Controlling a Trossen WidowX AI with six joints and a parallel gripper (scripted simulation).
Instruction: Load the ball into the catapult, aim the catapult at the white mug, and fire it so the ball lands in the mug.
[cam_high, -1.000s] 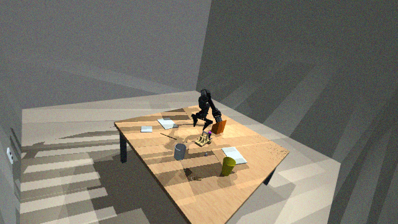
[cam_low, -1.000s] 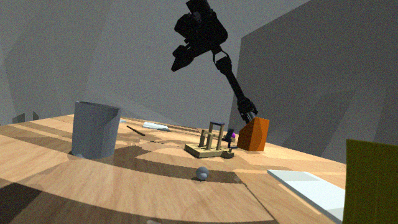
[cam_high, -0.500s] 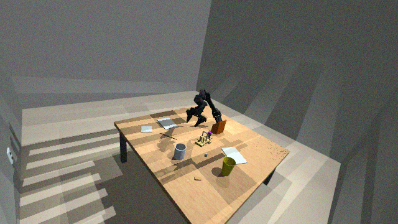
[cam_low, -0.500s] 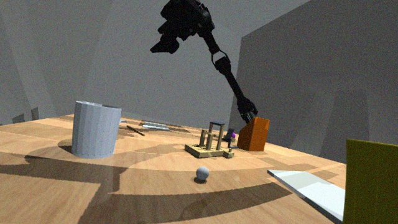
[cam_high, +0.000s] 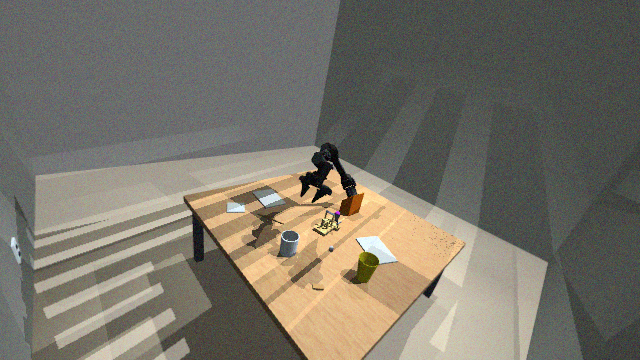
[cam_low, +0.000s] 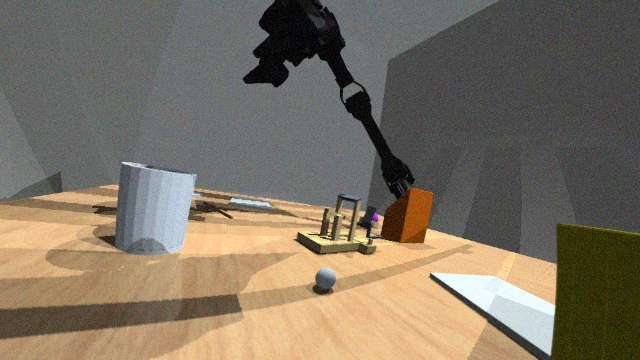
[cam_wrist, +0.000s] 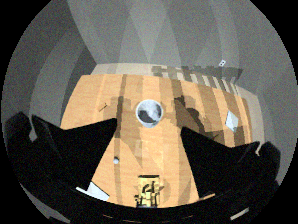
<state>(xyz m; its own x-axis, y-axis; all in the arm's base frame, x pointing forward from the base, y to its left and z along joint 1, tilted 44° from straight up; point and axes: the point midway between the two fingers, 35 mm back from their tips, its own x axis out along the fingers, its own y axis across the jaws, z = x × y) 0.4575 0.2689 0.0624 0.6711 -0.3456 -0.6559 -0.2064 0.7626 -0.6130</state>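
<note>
Now: the purple ball 33 cm behind my gripper tip, 21 cm below it and 10 cm to the right of it. Also, from my gripper tip: frame: 24 cm behind, 19 cm below, 7 cm to the right; then white ball: 26 cm below, 14 cm behind, 11 cm to the left; then white mug: 25 cm below, 8 cm ahead, 3 cm to the left.
</note>
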